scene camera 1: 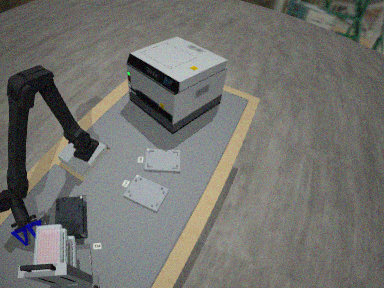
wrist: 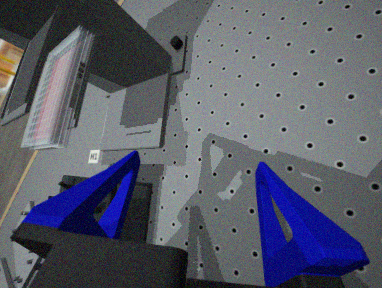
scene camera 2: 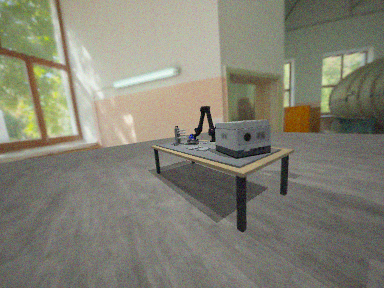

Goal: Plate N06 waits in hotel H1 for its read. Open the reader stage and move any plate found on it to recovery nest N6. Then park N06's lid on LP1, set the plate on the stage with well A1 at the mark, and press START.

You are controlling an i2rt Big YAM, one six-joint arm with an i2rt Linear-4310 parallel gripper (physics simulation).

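Where they show: gripper, fingertip midpoint: [scene camera 1: 33,243] [wrist: 197,161] [scene camera 2: 189,139]; arm's base at its link origin: [scene camera 1: 86,149] [scene camera 2: 214,141].
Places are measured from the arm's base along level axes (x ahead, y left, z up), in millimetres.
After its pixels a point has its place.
The hotel [scene camera 1: 60,275] {x 282, y -538, z 178 mm} [scene camera 2: 176,136] {x 295, y -508, z 99 mm} [wrist: 125,42] {x 182, y -565, z 39 mm} stands at the near left end of the table, beside a tag [wrist: 94,156] {x 260, y -385, z -38 mm} reading H1. Clear-lidded plates with pink wells [scene camera 1: 49,245] [wrist: 55,90] sit stacked in it; which is N06 I cannot tell. My gripper [scene camera 1: 27,231] [scene camera 2: 192,136] {x 35, y -497, z 14 mm} [wrist: 197,161] {x 35, y -497, z 14 mm} is open and empty beside the hotel, with the plates to its upper left in the wrist view. The reader [scene camera 1: 175,82] {x 342, y 303, z 264 mm} [scene camera 2: 243,137] {x 461, y 658, z 141 mm} stands at the far end with a green light; no extended stage shows. Two pale nest plates [scene camera 1: 162,160] {x 364, y 93, z -27 mm} [scene camera 1: 146,193] {x 360, y -92, z -29 mm} lie between; their tags are too small to read.
A dark block [scene camera 1: 72,217] {x 138, y -331, z 22 mm} [wrist: 137,212] {x 102, y -389, z -33 mm} lies beside the hotel, partly behind the left finger in the wrist view. The arm's pale base [scene camera 1: 70,159] {x -48, y -81, z -1 mm} stands near the table's left edge. A wooden border [scene camera 1: 200,212] {x 599, y -90, z -51 mm} runs around the grey perforated mat [scene camera 1: 117,225] {x 301, y -270, z -38 mm} [wrist: 300,65] {x 20, y -620, z -38 mm}.
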